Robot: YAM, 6 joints.
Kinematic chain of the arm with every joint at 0, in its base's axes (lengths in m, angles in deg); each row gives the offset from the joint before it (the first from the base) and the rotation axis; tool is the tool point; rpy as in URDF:
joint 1: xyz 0 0 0.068 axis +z
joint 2: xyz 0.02 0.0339 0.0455 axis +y
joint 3: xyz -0.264 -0.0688 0 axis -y
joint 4: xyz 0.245 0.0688 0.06 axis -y
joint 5: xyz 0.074 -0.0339 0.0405 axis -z
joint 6: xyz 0.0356 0 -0.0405 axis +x
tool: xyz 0 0 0 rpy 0 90 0
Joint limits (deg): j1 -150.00..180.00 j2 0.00..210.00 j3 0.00..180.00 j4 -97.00..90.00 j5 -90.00..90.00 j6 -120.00..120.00
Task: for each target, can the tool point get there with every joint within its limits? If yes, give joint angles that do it. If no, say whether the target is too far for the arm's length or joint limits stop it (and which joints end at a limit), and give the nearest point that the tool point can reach.
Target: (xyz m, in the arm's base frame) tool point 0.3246 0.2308 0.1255
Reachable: yes | joints 31.09 127.88 89.69 -60.83 -57.40 5.44
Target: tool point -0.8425 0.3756 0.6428
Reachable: no: too far | nearest point -0.5113 0.2280 0.4301 | short by 0.420 m
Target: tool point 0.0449 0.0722 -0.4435
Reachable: no: joint limits stop it (at a limit: joint 2) | nearest point 0.0627 0.1007 -0.3562 | short by 0.094 m
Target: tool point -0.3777 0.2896 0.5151
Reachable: yes | joints 145.99 131.94 157.38 3.41 53.97 -24.99
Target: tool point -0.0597 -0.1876 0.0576
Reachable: yes | joints -110.06 105.70 36.37 -40.78 -13.46 -8.79
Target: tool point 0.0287 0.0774 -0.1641
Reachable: yes | joints 46.14 182.13 42.32 6.75 -67.86 -62.82
